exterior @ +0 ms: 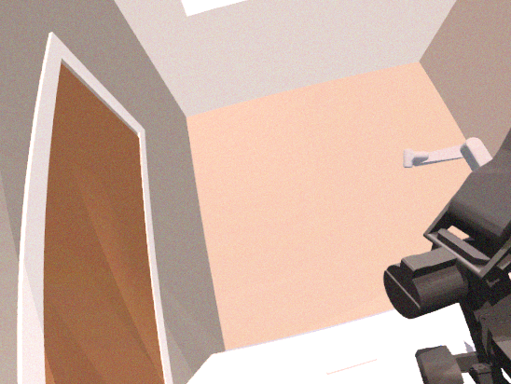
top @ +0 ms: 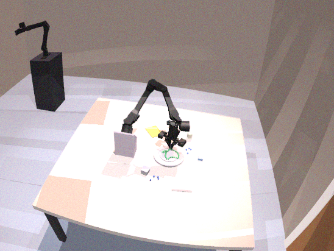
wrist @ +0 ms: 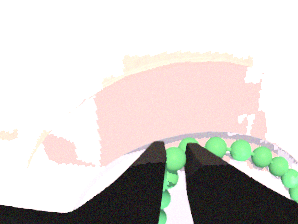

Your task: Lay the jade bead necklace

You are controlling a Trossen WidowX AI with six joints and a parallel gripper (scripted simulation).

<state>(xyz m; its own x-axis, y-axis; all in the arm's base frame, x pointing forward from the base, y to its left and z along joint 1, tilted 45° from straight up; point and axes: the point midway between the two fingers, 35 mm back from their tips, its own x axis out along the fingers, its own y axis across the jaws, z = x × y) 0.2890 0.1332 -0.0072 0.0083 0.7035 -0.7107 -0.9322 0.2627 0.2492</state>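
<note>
My gripper tip is now 70 mm to the left of the round white bead board and 10 mm above it. Also, from my gripper tip: yellow sheet 150 mm behind, 180 mm to the left, 20 mm below; then blue block 210 mm ahead, 40 mm to the right, 10 mm below; then cream block 120 mm ahead, 180 mm to the left.
</note>
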